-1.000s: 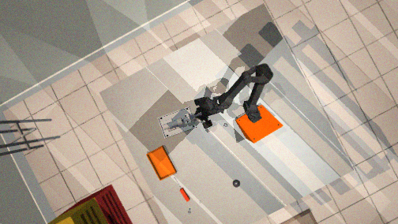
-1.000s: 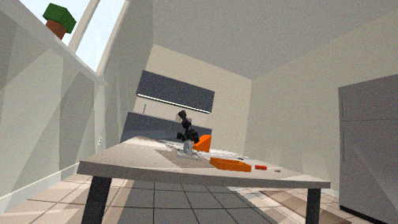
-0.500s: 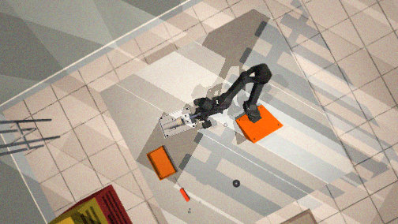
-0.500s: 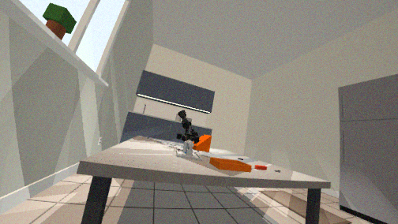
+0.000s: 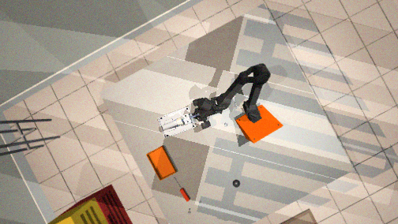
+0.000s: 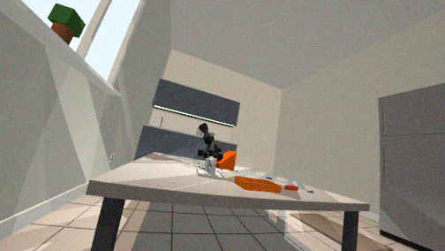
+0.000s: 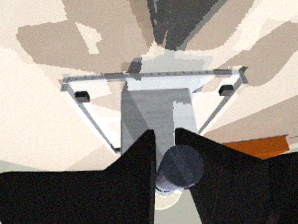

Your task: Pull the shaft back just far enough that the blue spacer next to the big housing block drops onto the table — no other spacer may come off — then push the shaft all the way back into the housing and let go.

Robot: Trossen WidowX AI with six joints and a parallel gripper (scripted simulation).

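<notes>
My gripper tip is now 12 cm short of the blue spacer, 4 cm above it and 3 cm to the left of it. Also, from my gripper tip: dark shaft (4 cm ahead, 2 cm above, 1 cm to the right); then orange tray (36 cm ahead, 14 cm to the left, 5 cm below).
</notes>
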